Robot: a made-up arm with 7 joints.
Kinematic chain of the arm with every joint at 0, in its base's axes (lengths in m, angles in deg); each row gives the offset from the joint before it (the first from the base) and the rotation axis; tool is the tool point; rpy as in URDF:
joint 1: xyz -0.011 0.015 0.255 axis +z
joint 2: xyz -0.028 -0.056 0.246 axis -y
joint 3: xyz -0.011 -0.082 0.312 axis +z
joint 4: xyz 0 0.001 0.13 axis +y
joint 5: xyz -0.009 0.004 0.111 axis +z
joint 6: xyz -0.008 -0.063 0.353 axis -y
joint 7: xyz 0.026 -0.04 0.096 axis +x
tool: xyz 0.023 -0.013 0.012 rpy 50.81 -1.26 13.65
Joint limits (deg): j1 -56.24..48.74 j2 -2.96..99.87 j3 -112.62..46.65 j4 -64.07..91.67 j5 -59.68..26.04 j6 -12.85..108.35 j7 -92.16..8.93
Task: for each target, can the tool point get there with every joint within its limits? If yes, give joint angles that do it. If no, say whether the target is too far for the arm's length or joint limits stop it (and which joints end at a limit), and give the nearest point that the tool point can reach.
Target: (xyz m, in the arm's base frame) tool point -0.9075 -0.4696 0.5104
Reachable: yes | joints 14.41 66.33 11.28 -27.20 -39.12 56.28 -20.54
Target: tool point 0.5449 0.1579 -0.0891
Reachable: no: joint limits stop it (at a limit: joint 1, joint 2, joint 4) | nearest point -0.0586 0.5276 0.0680 | short by 0.725 m
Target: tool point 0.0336 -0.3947 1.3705
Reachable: yes | joints -19.47 12.99 -16.90 57.09 4.49 44.15 -37.27
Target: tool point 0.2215 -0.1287 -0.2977
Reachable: no: joint limits stop it (at a limit: joint 1, joint 2, joint 4) | nearest point -0.1237 -0.4512 -0.0948 | short by 0.514 m
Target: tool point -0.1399 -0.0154 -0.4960
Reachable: no: joint limits stop it (at a limit: joint 2, joint 4) | nearest point -0.4643 -0.0919 -0.1491 | short by 0.481 m
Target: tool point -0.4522 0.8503 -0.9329
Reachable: no: too far | nearest point -0.4111 0.5402 -0.1420 | short by 0.851 m
